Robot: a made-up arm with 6 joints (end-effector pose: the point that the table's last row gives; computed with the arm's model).
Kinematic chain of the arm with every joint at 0, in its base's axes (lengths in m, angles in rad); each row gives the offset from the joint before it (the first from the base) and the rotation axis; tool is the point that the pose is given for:
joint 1: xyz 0 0 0.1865 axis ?
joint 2: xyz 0 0 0 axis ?
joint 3: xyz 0 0 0.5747 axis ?
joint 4: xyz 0 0 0 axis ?
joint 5: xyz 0.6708 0 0 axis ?
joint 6: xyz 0 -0.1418 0 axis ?
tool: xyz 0 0 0
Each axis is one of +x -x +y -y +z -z.
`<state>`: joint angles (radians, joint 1 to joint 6).
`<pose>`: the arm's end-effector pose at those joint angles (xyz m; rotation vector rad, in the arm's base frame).
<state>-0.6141 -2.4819 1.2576 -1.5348 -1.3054 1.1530</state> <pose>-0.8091 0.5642 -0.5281 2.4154 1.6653 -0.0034</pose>
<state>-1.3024 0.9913 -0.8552 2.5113 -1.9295 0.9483</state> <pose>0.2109 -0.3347 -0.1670 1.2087 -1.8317 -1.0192</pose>
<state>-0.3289 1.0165 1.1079 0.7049 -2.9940 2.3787</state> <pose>1.0518 -0.4731 0.6417 0.0092 1.9384 2.0686</pose>
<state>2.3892 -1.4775 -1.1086 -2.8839 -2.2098 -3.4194</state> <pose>-0.1423 -0.0547 0.4482 -2.4945 1.1081 -1.0253</pose>
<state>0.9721 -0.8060 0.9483 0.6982 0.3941 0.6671</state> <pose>-0.2635 -0.5789 1.2273 -0.0480 -1.9526 -0.6285</pose>
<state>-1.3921 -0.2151 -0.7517 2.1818 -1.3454 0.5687</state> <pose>0.1713 -0.4906 0.5049 1.0700 -2.6277 0.5759</pose>
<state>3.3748 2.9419 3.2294 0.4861 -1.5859 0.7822</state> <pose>-0.7475 -0.0487 -0.1230 1.6430 1.4467 -1.9006</pose>
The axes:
joint 1: +z
joint 2: +y
joint 3: -y
joint 4: -x
joint 5: -y
joint 6: -x

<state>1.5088 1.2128 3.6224 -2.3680 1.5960 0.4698</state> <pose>-0.0947 0.1116 0.9099 -2.6215 -0.8206 -0.6638</pose>
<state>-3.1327 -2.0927 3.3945 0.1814 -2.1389 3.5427</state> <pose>0.0094 0.1396 -0.5614 -0.2868 0.1729 0.1898</pose>
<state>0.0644 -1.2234 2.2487 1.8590 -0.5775 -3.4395</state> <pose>-1.1310 -0.0325 0.0359 -0.1042 1.5906 -1.7412</pose>
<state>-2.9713 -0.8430 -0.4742 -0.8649 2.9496 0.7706</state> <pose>-0.2477 0.0507 0.7100 1.4905 0.4333 0.0666</pose>
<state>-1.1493 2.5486 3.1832 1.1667 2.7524 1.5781</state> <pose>0.2699 -0.7383 0.2126 1.5521 1.8383 0.1711</pose>
